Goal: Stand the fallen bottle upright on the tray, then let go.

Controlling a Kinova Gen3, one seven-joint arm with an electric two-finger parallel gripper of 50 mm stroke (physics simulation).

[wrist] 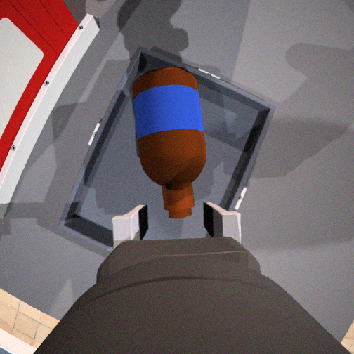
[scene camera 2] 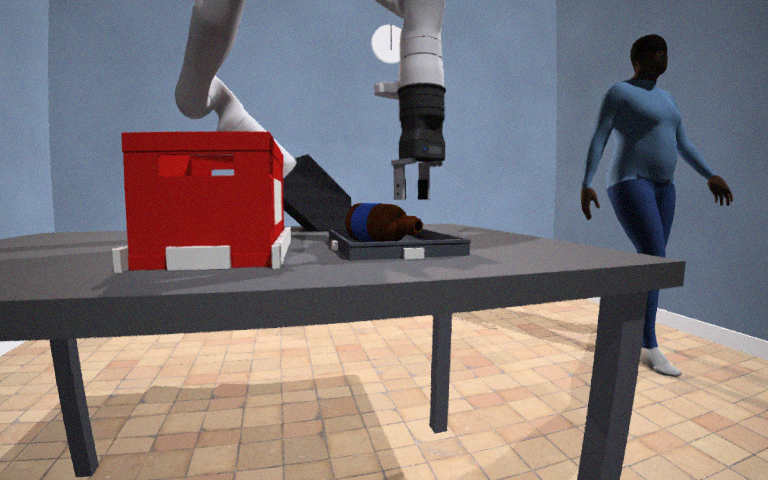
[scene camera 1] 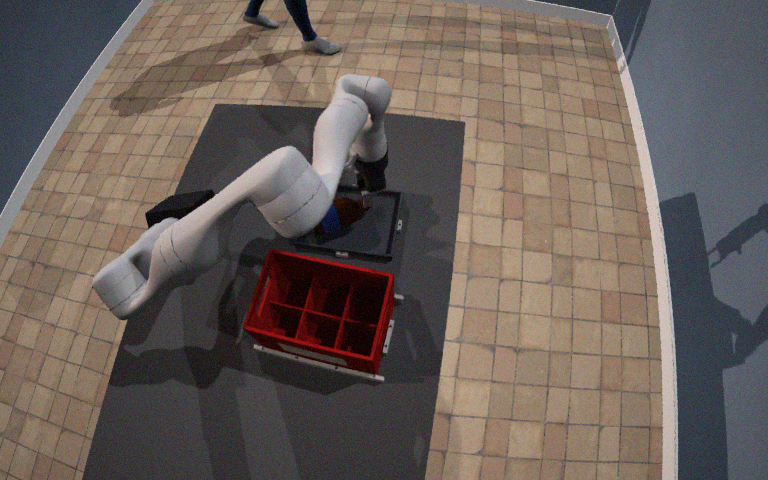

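Seen in the pictures: gripper, fingertip midpoint: [scene camera 2: 412, 199] [scene camera 1: 365, 196]; arm's base, link origin: [scene camera 2: 284, 173].
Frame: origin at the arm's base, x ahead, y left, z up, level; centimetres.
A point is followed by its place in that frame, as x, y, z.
A brown bottle [scene camera 1: 348, 210] @[41.9, 10.4, -8.3] [scene camera 2: 390, 223] @[43.8, 10.5, -11.0] [wrist: 175, 155] with a blue label lies on its side in the dark grey tray [scene camera 1: 376, 255] @[48.6, 0.4, -13.2] [scene camera 2: 441, 247] @[54.7, 13.9, -14.1] [wrist: 257, 145]. In scene camera 1 the arm hides part of the bottle's base end. In the wrist view the bottle's neck points toward my fingers, and its mouth shows between them in the picture. My gripper [scene camera 2: 411, 198] @[46.1, 13.5, -6.9] [wrist: 175, 215] is open and empty. In scene camera 2 it points straight down, with its fingertips above the bottle's neck end and apart from it.
A red crate [scene camera 1: 322, 308] @[35.6, -12.6, -14.7] [scene camera 2: 201, 209] @[50.7, -19.6, -7.9] [wrist: 37, 35] with compartments stands beside the tray, with white strips along its base. A black slanted block [scene camera 1: 178, 206] @[1.6, 6.1, 3.4] [scene camera 2: 317, 192] @[5.8, 7.5, -5.2] stands on the table [scene camera 1: 362, 430] @[45.4, -41.7, -15.5] [scene camera 2: 509, 283] @[70.0, 13.6, -16.5]. A person [scene camera 2: 645, 141] is beyond the table.
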